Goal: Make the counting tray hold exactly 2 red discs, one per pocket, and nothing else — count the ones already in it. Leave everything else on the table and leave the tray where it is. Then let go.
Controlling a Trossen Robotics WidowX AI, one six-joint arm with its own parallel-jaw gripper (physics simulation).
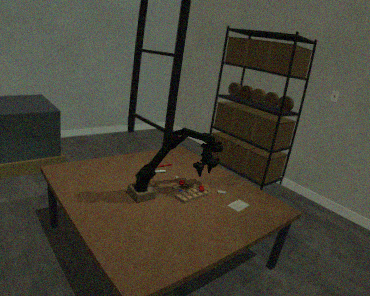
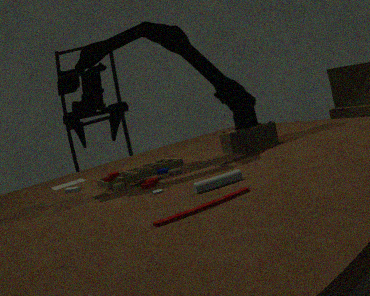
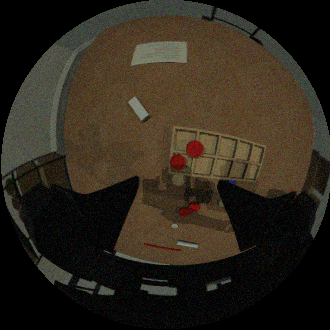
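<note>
The counting tray [image 1: 186, 200] [image 3: 218, 134] is a wooden grid of two rows of pockets. One red disc [image 3: 195, 148] sits across the dividers near its left end, apparently not down in one pocket. A second red disc [image 3: 178, 161], partly shaded, is at the lower left pocket, close to or over the left wall; how flat it lies I cannot tell. Two more red discs [image 3: 194, 206] [image 3: 184, 212] [image 2: 149, 182] lie together on the table beside the tray. My gripper [image 1: 205, 173] [image 2: 99, 143] [image 3: 179, 182] is open and empty, above the tray's near left end.
A blue piece [image 2: 162, 171] [image 3: 232, 182] and a pale round piece [image 3: 178, 179] lie beside the tray. A white block [image 3: 138, 109], a paper sheet [image 1: 238, 205] [image 3: 160, 53], a small white piece [image 3: 174, 226], a white tube [image 2: 218, 181] and a red stick [image 2: 201, 207] lie around.
</note>
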